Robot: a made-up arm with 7 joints. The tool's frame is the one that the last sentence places.
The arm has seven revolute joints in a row. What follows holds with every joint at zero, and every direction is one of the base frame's. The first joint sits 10 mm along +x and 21 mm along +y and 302 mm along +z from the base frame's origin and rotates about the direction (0.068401, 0.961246, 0.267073), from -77.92 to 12.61 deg. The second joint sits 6 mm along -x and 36 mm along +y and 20 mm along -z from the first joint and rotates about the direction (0.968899, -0.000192, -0.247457), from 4.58 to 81.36 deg. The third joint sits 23 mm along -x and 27 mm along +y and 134 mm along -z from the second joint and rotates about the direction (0.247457, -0.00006, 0.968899), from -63.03 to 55 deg. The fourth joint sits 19 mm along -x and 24 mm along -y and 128 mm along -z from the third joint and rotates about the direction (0.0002, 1, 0.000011), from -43.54 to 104.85 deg. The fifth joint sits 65 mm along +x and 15 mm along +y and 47 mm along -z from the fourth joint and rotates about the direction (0.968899, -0.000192, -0.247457), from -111.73 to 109.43 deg. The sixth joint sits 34 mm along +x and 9 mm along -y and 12 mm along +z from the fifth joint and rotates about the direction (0.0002, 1, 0.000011), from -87.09 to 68.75 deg. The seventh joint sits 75 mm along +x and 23 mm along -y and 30 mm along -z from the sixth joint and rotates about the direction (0.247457, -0.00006, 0.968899), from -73.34 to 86.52 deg. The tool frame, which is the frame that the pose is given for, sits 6 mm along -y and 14 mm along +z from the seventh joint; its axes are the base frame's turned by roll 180, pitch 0 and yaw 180 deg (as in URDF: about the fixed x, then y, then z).
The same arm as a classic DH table. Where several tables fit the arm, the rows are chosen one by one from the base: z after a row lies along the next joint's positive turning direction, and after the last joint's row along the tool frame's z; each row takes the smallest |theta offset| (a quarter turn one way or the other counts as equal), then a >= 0, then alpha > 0; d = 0 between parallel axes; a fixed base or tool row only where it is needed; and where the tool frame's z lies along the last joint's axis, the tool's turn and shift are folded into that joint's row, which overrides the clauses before.
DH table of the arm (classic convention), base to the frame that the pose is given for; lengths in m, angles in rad. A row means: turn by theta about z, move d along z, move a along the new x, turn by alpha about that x. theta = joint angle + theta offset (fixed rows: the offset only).
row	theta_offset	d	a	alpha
base (fixed)	-0.0710	0.2960	0.0085	-1.3004
joint 1	-1.3111	0.0513	-0.0300	-1.5708
joint 2	1.2915	0.0100	-0.0270	1.5708
joint 3	1.5708	-0.2642	0.0133	-1.5708
joint 4	1.5708	-0.0090	0.0295	1.5708
joint 5	0.0000	0.1046	-0.0200	-1.5708
joint 6	-1.5708	-0.0320	0.0801	1.5708
joint 7	-1.5710	-0.0105	0.0060	-2.8915
tool (fixed)	1.5704	-0.0140	0.0000	0.0000
Joint limits (rad, base to tool): -1.3600..0.2201 0.0799..1.4200 -1.1001..0.9599 -0.7599..1.8300 -1.9501..1.9099 -1.5200..1.1999 -1.2800..1.5101

